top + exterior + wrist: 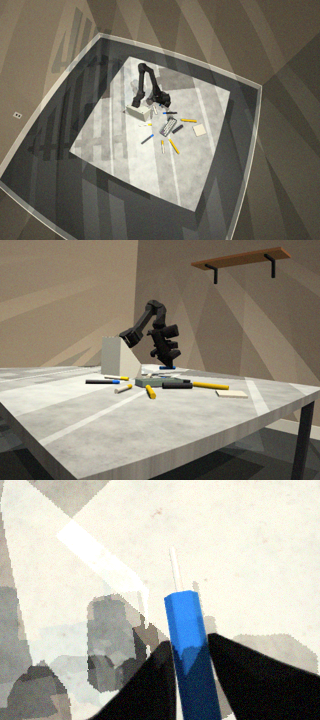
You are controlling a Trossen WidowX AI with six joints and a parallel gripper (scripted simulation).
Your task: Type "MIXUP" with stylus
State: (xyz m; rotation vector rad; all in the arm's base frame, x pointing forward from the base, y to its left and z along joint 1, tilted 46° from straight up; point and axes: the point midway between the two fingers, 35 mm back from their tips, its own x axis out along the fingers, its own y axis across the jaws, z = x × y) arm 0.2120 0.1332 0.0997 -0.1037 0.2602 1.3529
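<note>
My gripper tip is now 230 mm short of the black cylinder, 220 mm to the left of it and 40 mm above it. Also, from my gripper tip: yellow marker (300 mm ahead, 100 mm to the right, 40 mm below); then blue stylus (10 mm to the left); then notepad (430 mm ahead, 150 mm to the right, 50 mm below).
</note>
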